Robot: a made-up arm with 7 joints. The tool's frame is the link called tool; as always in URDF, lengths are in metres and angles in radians. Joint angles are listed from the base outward.
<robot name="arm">
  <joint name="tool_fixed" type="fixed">
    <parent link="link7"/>
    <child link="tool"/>
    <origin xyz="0.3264 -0.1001 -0.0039" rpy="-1.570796 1.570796 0"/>
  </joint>
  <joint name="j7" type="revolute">
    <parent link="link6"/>
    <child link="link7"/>
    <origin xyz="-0.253 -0.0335 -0.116" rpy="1.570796 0 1.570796"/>
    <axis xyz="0 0 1"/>
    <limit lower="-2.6" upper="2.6"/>
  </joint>
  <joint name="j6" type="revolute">
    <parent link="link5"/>
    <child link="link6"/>
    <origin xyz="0.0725 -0.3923 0.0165" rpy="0 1.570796 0"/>
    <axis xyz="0 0 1"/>
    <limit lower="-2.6" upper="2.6"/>
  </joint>
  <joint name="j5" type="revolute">
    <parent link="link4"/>
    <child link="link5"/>
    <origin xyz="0.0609 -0.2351 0.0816" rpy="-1.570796 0 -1.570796"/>
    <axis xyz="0 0 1"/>
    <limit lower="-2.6" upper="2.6"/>
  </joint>
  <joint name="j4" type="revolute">
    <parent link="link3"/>
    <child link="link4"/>
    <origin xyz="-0.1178 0.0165 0.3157" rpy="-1.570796 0 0"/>
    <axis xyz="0 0 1"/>
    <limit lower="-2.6" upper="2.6"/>
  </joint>
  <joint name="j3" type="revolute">
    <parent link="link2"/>
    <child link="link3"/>
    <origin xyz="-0.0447 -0.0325 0.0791" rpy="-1.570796 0 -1.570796"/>
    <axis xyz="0 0 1"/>
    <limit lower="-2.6" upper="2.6"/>
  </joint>
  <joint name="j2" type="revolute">
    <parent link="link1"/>
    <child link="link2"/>
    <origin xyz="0.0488 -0.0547 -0.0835" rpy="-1.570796 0 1.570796"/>
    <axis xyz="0 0 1"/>
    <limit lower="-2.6" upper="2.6"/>
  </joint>
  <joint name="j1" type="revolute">
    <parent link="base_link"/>
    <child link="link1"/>
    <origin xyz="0 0 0.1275" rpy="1.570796 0 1.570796"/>
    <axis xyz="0 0 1"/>
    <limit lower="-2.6" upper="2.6"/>
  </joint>
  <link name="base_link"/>
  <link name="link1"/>
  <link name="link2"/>
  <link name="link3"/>
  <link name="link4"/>
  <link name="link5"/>
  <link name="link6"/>
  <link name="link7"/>
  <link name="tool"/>
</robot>
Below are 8 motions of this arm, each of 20 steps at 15 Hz.
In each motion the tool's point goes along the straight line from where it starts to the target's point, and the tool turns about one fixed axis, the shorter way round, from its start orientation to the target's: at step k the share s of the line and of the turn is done. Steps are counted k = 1, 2, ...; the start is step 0. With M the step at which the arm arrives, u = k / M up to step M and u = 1 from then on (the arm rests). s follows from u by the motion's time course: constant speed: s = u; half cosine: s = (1 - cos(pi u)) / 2; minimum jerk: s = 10 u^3 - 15 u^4 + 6 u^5.
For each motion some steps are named. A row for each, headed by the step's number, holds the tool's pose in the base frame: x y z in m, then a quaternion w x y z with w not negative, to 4 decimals.
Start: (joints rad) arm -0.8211 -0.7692 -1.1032 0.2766 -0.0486 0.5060 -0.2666
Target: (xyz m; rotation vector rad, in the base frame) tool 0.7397 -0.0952 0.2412 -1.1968 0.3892 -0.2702
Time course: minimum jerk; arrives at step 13
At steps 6, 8, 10, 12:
6: 0.5353 -0.2110 0.1099 0.8205 -0.3987 0.2208 -0.3452
8: 0.6356 -0.1542 0.1743 0.8181 -0.4814 0.2034 -0.2399
10: 0.7096 -0.1123 0.2218 0.8068 -0.5369 0.1882 -0.1593
12: 0.7383 -0.0960 0.2403 0.8003 -0.5569 0.1818 -0.1276

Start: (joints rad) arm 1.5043 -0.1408 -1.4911 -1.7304 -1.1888 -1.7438 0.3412
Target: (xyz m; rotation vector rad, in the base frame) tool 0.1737 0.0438 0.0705 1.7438 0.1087 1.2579
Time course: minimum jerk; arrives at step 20
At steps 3, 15, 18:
3: 0.0826 0.0860 0.2190 0.1718 0.4937 0.0287 0.8520
15: 0.1640 0.0483 0.0863 0.4468 0.6977 0.0433 0.5583
18: 0.1729 0.0442 0.0718 0.4722 0.7118 0.0444 0.5180

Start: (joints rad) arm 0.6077 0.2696 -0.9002 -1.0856 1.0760 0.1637 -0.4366
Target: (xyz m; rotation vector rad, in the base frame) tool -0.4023 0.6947 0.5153 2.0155 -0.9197 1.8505
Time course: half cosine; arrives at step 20
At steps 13, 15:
13: -0.3035 0.4844 0.6340 0.2645 0.6931 -0.4685 0.4797
15: -0.3493 0.5819 0.5790 0.2025 0.6986 -0.4011 0.5568

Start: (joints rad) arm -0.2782 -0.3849 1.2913 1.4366 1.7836 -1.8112 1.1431
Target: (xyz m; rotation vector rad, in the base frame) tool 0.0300 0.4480 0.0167 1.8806 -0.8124 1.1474
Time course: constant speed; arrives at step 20
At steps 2, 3, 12, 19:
2: 0.2933 0.2516 0.3478 0.2038 0.5553 -0.7700 0.2390
3: 0.2787 0.2626 0.3294 0.2163 0.5709 -0.7503 0.2535
12: 0.1470 0.3607 0.1639 0.3176 0.6841 -0.5417 0.3710
19: 0.0446 0.4371 0.0351 0.3791 0.7344 -0.3484 0.4422

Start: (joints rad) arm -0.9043 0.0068 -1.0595 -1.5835 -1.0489 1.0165 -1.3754
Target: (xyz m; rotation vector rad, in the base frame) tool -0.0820 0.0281 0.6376 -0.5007 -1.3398 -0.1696
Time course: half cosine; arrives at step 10
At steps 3, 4, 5, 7, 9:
3: 0.1556 0.0791 0.6267 0.7609 -0.4890 -0.4054 -0.1325
4: 0.1139 0.0701 0.6286 0.7657 -0.4466 -0.4460 -0.1238
5: 0.0676 0.0602 0.6307 0.7678 -0.3978 -0.4892 -0.1137
7: -0.0203 0.0413 0.6348 0.7625 -0.3005 -0.5653 -0.0930
9: -0.0747 0.0297 0.6373 0.7533 -0.2378 -0.6080 -0.0795

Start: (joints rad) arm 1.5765 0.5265 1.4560 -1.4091 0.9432 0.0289 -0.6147
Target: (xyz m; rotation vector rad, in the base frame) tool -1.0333 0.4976 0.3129 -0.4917 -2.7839 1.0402
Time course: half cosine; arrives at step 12
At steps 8, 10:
8: -0.9807 0.3087 0.1997 0.0279 0.0141 0.8994 -0.4361
10: -1.0192 0.4470 0.2826 0.0399 -0.1234 -0.9197 0.3706

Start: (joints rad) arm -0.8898 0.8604 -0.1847 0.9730 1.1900 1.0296 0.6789
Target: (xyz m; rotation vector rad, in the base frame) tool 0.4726 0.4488 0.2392 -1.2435 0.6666 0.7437
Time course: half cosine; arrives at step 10
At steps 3, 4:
3: 0.2554 0.5505 0.4920 0.8935 -0.2265 -0.1432 0.3603
4: 0.2936 0.5327 0.4476 0.8810 -0.2942 -0.0647 0.3649

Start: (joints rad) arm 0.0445 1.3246 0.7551 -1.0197 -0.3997 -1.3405 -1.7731
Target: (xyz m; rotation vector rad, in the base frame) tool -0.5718 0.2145 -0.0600 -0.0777 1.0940 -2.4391
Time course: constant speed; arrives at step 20
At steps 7, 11, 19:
7: -0.5390 0.1987 0.1526 0.1771 -0.4131 0.5348 -0.7155
11: -0.5491 0.2036 0.0872 0.1983 -0.3001 0.5032 -0.7857
19: -0.5693 0.2133 -0.0436 0.2289 -0.0591 0.4118 -0.8801

